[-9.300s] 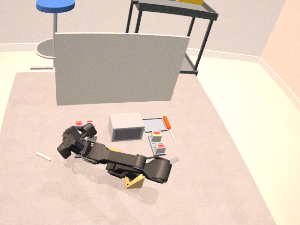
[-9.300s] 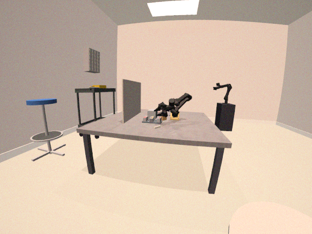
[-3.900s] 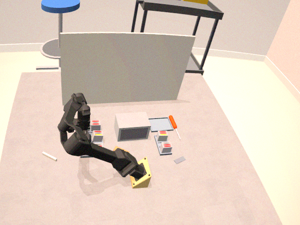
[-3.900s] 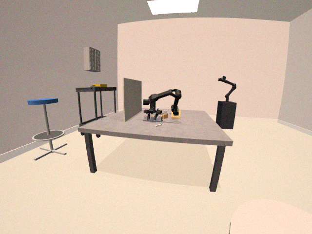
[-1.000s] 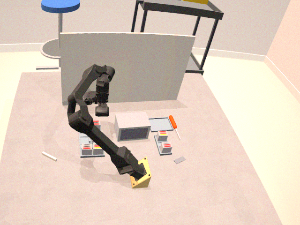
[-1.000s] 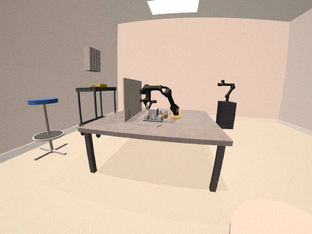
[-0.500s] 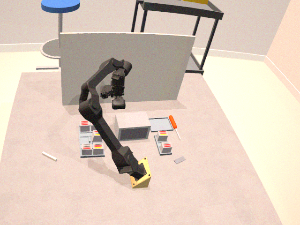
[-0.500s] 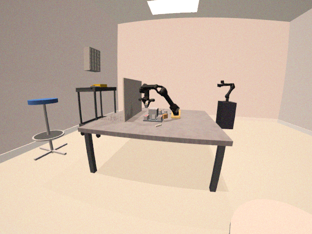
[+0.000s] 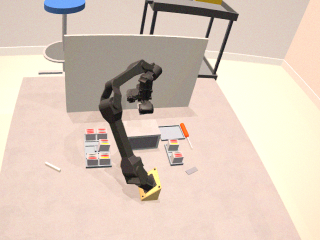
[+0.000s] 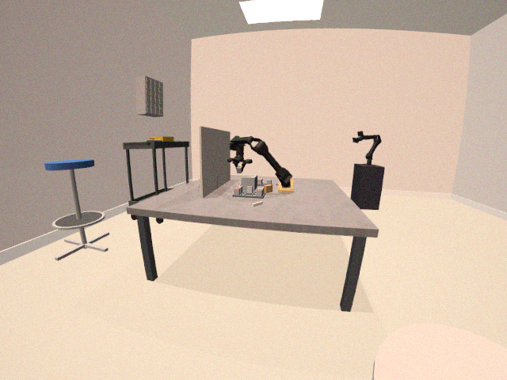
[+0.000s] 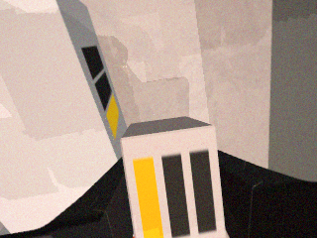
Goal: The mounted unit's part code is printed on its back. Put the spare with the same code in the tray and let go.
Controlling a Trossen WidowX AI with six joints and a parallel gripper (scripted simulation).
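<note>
The flat grey tray lies 15 cm to the right of my gripper tip, 12 cm below it and 4 cm behind it. Round my gripper tip: tall grey panel (17 cm ahead, 10 cm above, 2 cm to the left); then spare block (3 cm above); then mounted unit (8 cm below, 8 cm behind, 3 cm to the left).
</note>
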